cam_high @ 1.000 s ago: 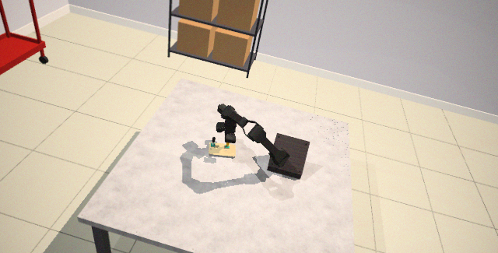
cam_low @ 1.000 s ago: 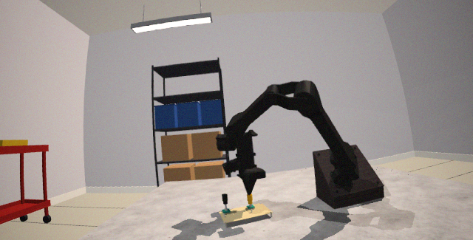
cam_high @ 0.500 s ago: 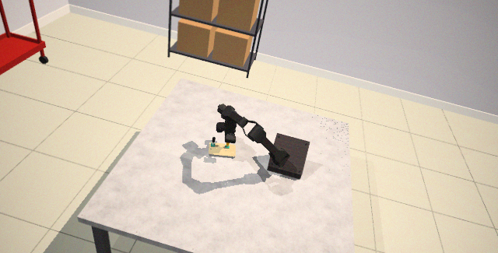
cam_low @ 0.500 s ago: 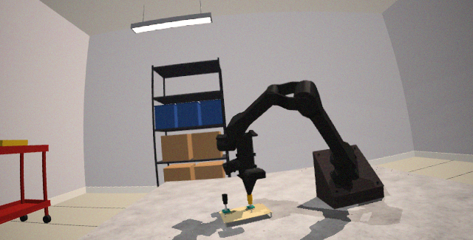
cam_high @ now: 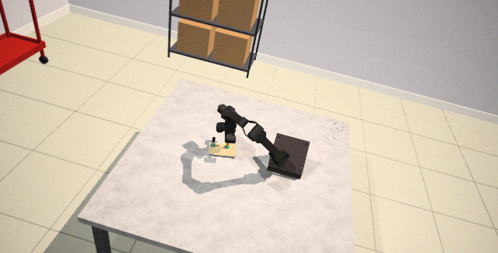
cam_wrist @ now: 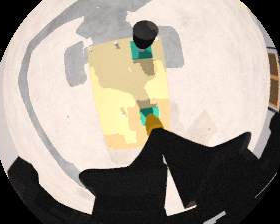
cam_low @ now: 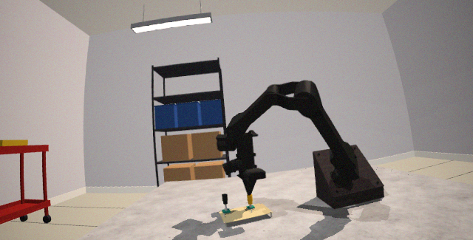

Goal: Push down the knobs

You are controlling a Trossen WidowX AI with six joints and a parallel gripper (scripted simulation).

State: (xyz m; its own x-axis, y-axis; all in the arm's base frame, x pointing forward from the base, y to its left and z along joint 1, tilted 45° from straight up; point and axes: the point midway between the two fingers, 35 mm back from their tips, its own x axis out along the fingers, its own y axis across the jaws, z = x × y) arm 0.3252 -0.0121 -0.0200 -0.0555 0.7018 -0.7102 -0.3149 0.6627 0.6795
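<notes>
The orange knob is 20 mm below my gripper tip. Also, from my gripper tip: black knob: 80 mm ahead, 30 mm to the left.
</notes>
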